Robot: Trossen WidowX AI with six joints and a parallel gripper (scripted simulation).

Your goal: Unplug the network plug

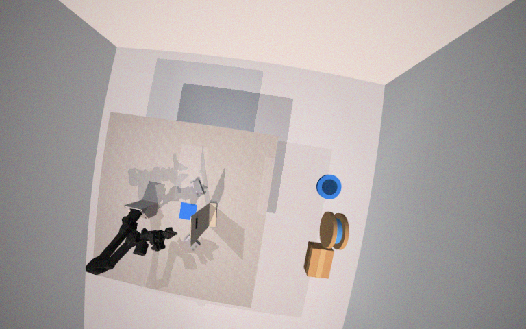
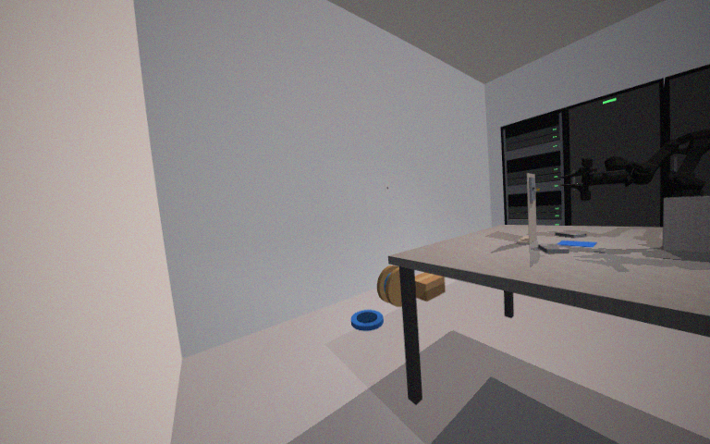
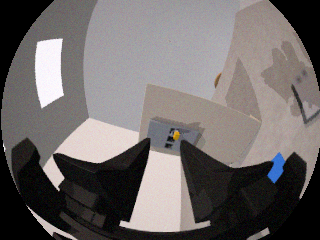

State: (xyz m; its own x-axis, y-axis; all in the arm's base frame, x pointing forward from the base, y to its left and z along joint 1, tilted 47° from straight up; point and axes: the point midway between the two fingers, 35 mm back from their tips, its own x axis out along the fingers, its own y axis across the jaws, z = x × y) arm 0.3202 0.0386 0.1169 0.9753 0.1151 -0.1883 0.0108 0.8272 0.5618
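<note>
My gripper tip is now 90 mm short of the network plug, 50 mm to the right of it and 30 mm above it. Also, from my gripper tip: upright panel 130 mm below, 110 mm ahead, 60 mm to the left; then blue marked square 290 mm below, 60 mm behind, 50 mm to the left.
</note>
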